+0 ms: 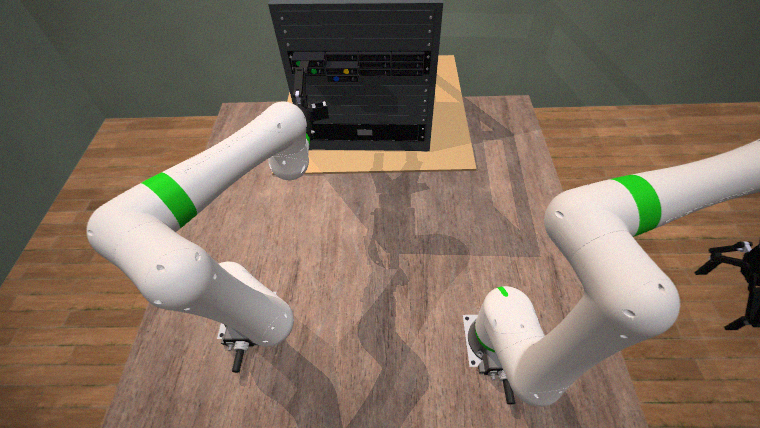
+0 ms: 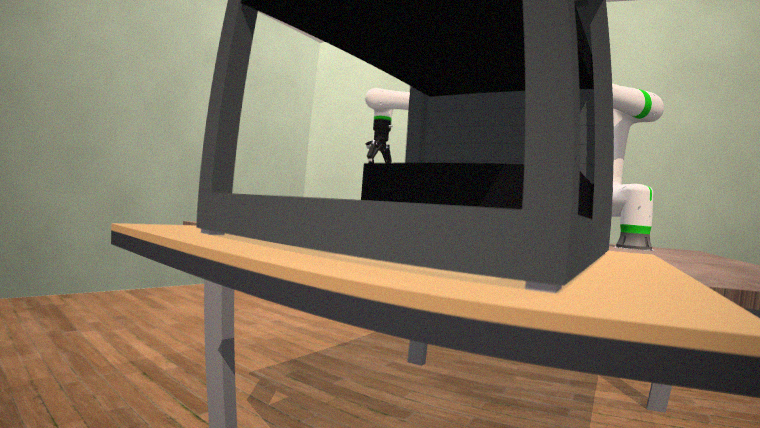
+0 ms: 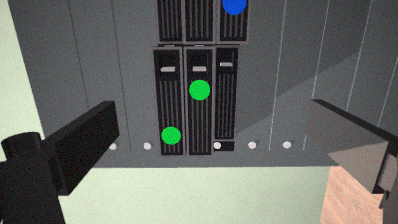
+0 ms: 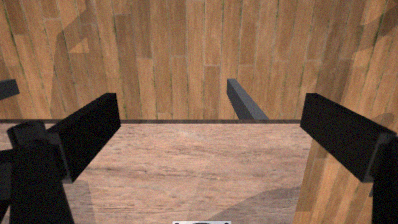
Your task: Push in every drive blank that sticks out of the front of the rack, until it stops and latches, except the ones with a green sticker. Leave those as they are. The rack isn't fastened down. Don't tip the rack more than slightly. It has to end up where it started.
dark rack: image 1 383, 113; image 2 484, 100; image 3 73, 62; not seen in image 4 (out of frame)
